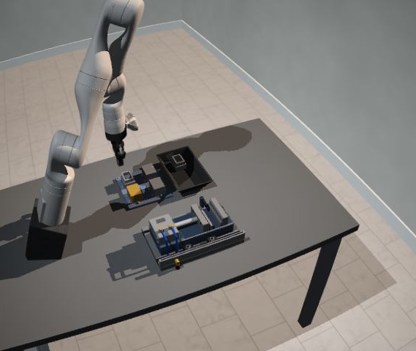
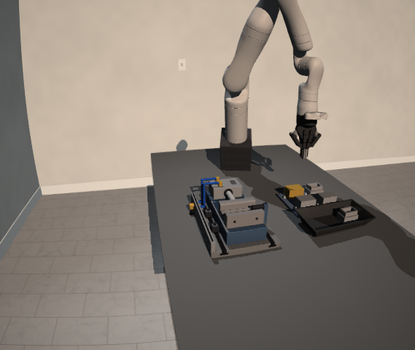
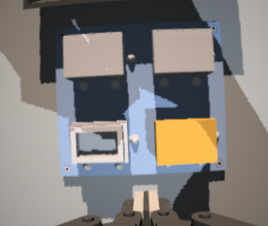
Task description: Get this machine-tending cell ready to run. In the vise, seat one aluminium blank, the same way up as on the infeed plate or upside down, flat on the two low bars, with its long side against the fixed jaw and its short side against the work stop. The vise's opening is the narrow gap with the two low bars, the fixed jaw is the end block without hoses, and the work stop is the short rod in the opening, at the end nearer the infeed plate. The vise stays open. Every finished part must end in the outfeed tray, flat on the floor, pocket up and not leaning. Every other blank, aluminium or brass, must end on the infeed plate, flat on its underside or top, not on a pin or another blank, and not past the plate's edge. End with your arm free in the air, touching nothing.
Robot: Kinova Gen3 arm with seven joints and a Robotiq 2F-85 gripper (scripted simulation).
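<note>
Right now my hand is 130 mm above the brass blank, 40 mm to the left of it and 30 mm short of it.
</note>
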